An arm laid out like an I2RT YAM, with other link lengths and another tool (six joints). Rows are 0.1 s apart.
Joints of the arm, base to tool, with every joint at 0 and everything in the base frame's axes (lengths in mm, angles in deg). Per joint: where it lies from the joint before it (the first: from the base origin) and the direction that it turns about. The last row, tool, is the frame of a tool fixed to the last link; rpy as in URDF.
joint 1: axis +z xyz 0 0 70.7
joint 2: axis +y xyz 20 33.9 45.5
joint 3: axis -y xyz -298.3 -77.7 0
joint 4: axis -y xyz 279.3 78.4 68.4
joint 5: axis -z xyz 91.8 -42 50.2
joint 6: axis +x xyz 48.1 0 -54.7
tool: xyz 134 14 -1 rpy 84.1 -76.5 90
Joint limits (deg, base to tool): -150..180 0..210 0..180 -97..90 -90..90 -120..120
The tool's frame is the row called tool.
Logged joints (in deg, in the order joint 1, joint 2, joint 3, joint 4, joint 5, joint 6), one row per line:
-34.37 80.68 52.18 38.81 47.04 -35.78
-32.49 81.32 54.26 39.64 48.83 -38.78
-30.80 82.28 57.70 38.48 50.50 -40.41
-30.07 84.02 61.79 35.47 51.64 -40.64
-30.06 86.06 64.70 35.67 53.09 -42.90
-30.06 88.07 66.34 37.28 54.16 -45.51
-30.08 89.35 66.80 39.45 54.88 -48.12
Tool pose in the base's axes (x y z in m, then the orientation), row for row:
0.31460 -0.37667 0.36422 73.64 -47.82 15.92
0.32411 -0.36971 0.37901 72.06 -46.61 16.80
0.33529 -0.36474 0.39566 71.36 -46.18 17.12
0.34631 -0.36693 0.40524 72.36 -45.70 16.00
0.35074 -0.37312 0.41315 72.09 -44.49 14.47
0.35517 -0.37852 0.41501 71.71 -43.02 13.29
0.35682 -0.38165 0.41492 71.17 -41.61 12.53
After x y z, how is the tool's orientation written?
As angles about the fixed x, y, z axes (roll, pitch, yaw), in degrees.
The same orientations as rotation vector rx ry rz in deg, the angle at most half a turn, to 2 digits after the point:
75.24 -31.44 43.79
74.15 -30.32 43.22
73.63 -29.96 42.98
74.19 -29.90 42.11
73.47 -29.84 40.01
72.79 -29.35 38.01
72.11 -28.70 36.34

